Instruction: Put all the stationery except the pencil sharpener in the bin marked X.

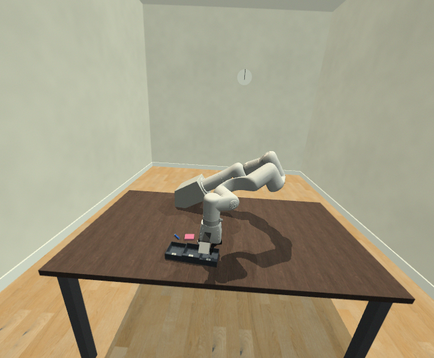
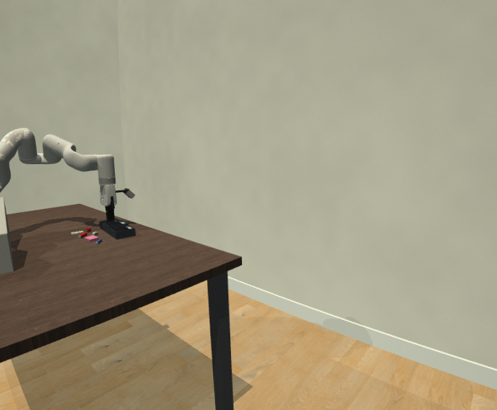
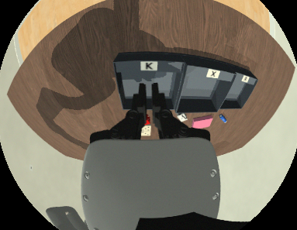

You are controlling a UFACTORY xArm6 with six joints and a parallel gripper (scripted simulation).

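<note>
Now: the pink eraser 140 mm to the right of my hand, 130 mm behind it and 60 mm below it. Round my hand: three-compartment bin tray (80 mm to the right, 40 mm below); pencil sharpener (90 mm behind, 70 mm to the right, 50 mm below); red die (100 mm behind, 50 mm below, 10 mm to the left).
</note>
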